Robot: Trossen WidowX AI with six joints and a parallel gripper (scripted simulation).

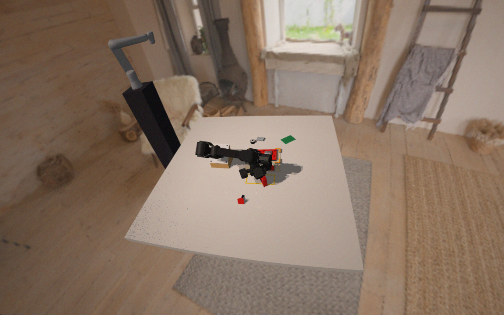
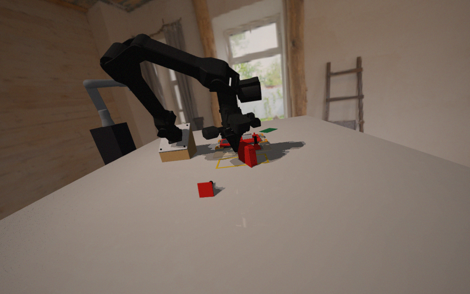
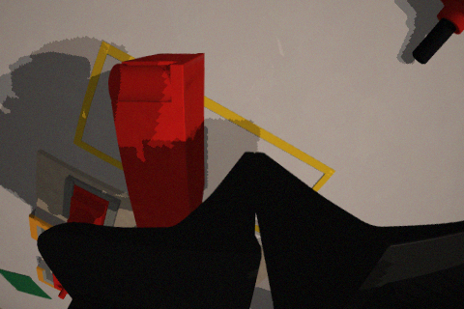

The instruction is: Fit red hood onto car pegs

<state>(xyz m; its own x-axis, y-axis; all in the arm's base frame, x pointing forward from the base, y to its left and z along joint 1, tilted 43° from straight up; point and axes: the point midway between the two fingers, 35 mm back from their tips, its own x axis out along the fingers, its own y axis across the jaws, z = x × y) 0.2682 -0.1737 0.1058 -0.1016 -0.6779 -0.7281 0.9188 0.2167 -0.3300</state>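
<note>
My gripper tip is now 30 mm short of the red hood, 20 mm to the right of it and 20 mm above it. The rest, counted from my gripper tip: jig: 30 mm ahead, 230 mm to the left, 40 mm below; then green patch: 220 mm ahead, 450 mm to the left, 50 mm below.
</note>
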